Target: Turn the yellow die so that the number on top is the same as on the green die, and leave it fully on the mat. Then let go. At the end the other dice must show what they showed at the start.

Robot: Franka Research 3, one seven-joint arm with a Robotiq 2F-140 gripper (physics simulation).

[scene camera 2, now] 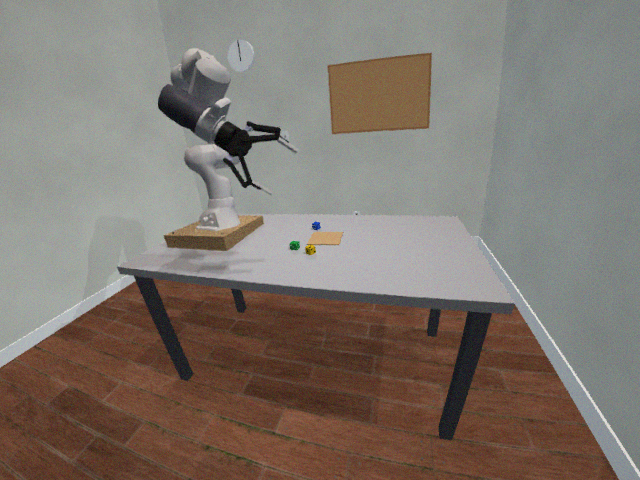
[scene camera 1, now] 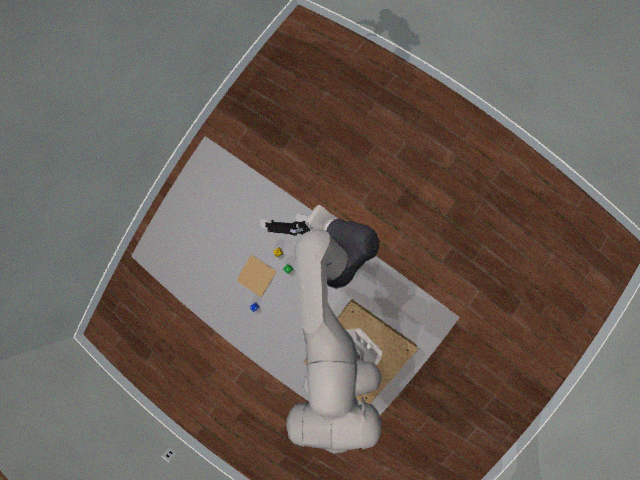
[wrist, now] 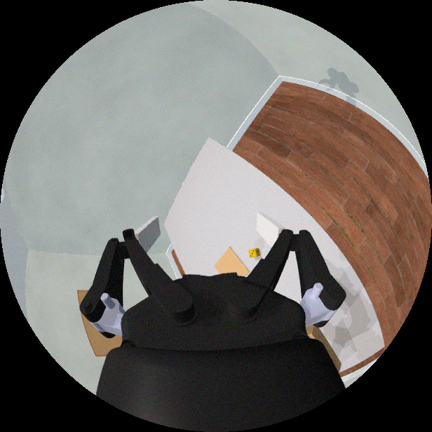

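Observation:
The yellow die (scene camera 1: 278, 252) (scene camera 2: 310, 250) (wrist: 254, 253) lies on the grey table, beside the tan square mat (scene camera 1: 255, 276) (scene camera 2: 325, 238) (wrist: 231, 261) and apart from it. The green die (scene camera 1: 287, 268) (scene camera 2: 294, 245) lies close to the yellow one, also off the mat. The blue die (scene camera 1: 254, 306) (scene camera 2: 316, 225) lies on the table at the mat's other side. The pips are too small to read the top numbers surely. My gripper (scene camera 1: 266, 224) (scene camera 2: 283, 172) (wrist: 207, 223) is wide open and empty, high above the table and tilted. The green and blue dice do not show in the wrist view.
The grey table top (scene camera 1: 206, 180) (scene camera 2: 403, 258) (wrist: 205, 185) bears the dice and mat. The arm's base stands on a thick wooden board (scene camera 1: 392, 341) (scene camera 2: 196, 241) at one end of the table. A cork board (scene camera 2: 379, 93) and a round clock (scene camera 2: 240, 55) hang on the wall.

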